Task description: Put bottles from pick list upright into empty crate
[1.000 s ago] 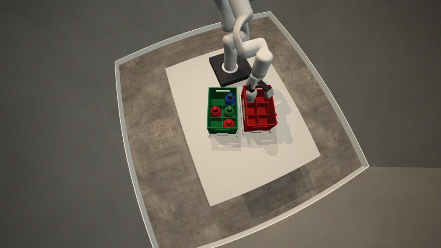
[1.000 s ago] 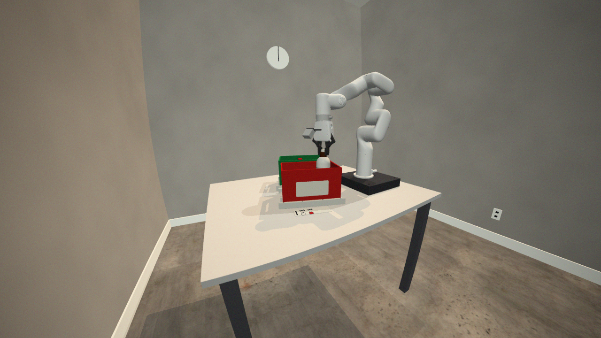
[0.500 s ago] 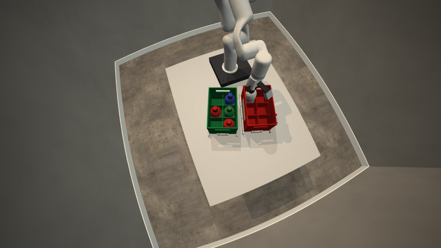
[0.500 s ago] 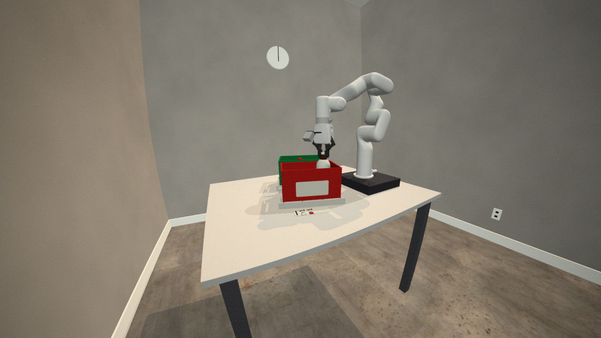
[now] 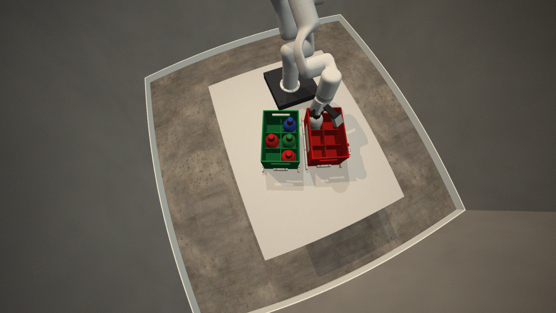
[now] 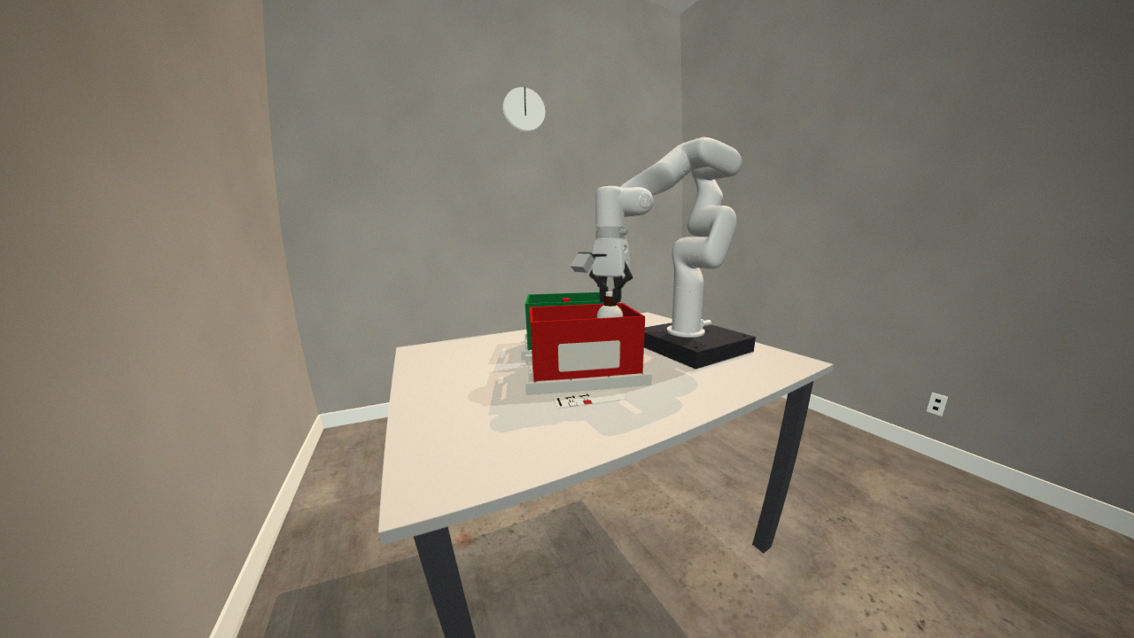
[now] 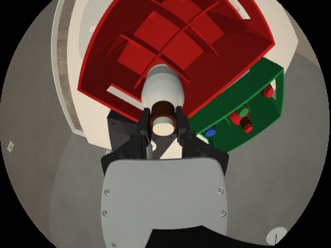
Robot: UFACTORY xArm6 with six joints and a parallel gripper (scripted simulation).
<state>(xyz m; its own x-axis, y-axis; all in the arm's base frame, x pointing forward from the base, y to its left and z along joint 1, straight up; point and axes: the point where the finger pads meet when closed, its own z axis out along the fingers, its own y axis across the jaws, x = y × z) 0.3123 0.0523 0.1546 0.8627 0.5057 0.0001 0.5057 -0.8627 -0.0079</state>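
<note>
My gripper is now 70 mm above the white bottle. The rest, counted from my hand: green bottle: 70 mm ahead, 160 mm to the right, 120 mm below; then red crate: 90 mm ahead, 30 mm to the left, 120 mm below; then blue bottle: 20 mm behind, 130 mm to the right, 120 mm below.
</note>
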